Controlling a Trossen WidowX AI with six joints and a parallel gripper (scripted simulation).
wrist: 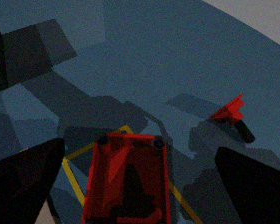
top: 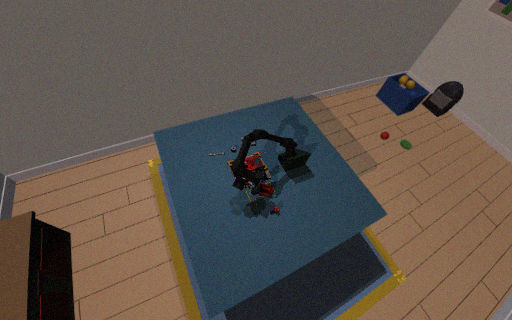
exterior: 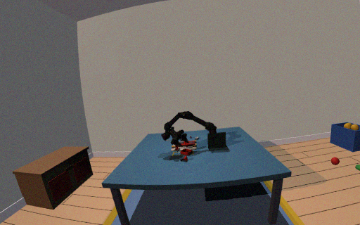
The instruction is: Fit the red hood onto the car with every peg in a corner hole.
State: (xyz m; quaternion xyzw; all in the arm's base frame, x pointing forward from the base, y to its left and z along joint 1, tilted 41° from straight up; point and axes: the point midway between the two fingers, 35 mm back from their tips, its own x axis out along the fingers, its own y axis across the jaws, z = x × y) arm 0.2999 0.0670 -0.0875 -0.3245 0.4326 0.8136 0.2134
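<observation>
The red hood lies 8 cm below my gripper tip and 1 cm to the right of it.
</observation>
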